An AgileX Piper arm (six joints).
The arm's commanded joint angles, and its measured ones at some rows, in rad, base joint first. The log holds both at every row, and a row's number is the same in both.
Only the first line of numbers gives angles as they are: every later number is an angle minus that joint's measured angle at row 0.
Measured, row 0: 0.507, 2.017, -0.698, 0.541, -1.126, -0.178
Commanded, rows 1 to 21: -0.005, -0.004, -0.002, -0.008, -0.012, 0.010; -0.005, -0.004, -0.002, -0.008, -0.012, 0.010; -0.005, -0.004, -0.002, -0.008, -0.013, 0.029; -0.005, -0.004, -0.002, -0.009, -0.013, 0.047; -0.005, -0.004, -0.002, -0.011, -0.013, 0.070; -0.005, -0.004, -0.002, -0.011, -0.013, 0.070; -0.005, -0.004, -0.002, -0.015, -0.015, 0.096; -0.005, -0.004, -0.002, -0.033, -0.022, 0.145; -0.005, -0.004, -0.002, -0.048, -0.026, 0.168; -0.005, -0.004, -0.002, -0.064, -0.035, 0.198; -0.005, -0.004, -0.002, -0.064, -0.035, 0.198; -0.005, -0.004, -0.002, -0.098, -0.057, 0.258; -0.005, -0.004, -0.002, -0.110, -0.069, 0.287; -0.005, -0.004, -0.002, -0.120, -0.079, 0.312; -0.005, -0.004, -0.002, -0.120, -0.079, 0.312; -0.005, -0.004, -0.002, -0.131, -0.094, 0.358; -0.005, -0.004, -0.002, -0.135, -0.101, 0.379; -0.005, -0.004, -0.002, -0.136, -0.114, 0.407; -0.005, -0.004, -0.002, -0.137, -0.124, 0.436; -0.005, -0.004, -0.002, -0.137, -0.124, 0.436; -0.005, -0.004, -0.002, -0.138, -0.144, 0.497
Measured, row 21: -0.010, 0.006, 0.009, -0.059, -0.030, 0.398
